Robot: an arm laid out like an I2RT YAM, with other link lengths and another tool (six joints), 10 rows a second.
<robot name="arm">
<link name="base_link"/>
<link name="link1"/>
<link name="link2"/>
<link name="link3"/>
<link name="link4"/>
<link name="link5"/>
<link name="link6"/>
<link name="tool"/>
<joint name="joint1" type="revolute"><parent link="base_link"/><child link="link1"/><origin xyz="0 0 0.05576" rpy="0 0 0"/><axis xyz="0 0 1"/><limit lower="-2.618" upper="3.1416"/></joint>
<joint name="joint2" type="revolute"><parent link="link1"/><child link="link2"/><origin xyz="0.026 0.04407 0.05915" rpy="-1.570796 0 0"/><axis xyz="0 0 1"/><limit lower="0" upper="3.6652"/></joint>
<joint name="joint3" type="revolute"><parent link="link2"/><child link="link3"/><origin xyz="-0.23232 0 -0.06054" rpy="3.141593 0 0"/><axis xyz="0 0 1"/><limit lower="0" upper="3.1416"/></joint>
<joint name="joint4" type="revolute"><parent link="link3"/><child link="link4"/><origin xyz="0.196 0.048 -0.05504" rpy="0 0 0"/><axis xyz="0 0 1"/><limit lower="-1.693" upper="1.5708"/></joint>
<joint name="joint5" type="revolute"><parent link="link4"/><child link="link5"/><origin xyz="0.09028 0.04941 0.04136" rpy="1.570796 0 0"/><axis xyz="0 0 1"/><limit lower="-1.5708" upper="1.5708"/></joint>
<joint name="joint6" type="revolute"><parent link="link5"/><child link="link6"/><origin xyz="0.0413 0 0.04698" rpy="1.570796 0 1.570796"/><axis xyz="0 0 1"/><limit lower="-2.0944" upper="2.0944"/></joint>
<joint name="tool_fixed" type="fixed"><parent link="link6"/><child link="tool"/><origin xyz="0.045 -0.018 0.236" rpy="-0.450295 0 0.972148"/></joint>
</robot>
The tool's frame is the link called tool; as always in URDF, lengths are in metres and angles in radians.
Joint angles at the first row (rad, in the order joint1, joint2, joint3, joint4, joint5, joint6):
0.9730 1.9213 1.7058 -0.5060 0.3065 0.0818
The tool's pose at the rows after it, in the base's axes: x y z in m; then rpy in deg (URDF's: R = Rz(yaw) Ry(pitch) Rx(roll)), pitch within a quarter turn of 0, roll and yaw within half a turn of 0:
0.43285 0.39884 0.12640 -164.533 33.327 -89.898
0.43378 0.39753 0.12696 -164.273 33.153 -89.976
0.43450 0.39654 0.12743 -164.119 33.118 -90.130
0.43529 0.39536 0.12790 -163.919 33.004 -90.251
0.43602 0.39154 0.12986 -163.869 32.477 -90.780
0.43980 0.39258 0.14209 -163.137 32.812 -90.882
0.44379 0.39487 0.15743 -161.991 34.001 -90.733
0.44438 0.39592 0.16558 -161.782 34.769 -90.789
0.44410 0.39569 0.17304 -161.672 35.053 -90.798
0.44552 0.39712 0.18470 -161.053 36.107 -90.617
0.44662 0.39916 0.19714 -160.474 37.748 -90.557
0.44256 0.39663 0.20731 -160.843 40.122 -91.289
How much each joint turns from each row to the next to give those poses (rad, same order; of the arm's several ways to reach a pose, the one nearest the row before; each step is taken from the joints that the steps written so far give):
-0.0004 0.0000 0.0000 -0.0004 0.0099 -0.0026
0.0000 0.0000 0.0000 0.0000 0.0061 -0.0012
0.0000 0.0000 0.0000 0.0004 0.0046 0.0011
0.0000 0.0000 0.0000 0.0000 0.0054 0.0001
0.0000 0.0012 0.0172 -0.0241 0.0110 0.0022
0.0000 0.0118 0.0595 -0.0374 0.0103 0.0016
0.0000 0.0042 0.0461 -0.0167 0.0080 0.0038
0.0000 0.0000 0.0278 -0.0172 -0.0007 0.0061
0.0004 0.0000 0.0322 -0.0279 0.0003 0.0023
-0.0004 0.0000 0.0338 -0.0152 0.0004 0.0042
0.0000 -0.0031 0.0275 -0.0061 -0.0015 0.0110
0.0004 -0.0351 -0.0195 0.0061 -0.0084 0.0290

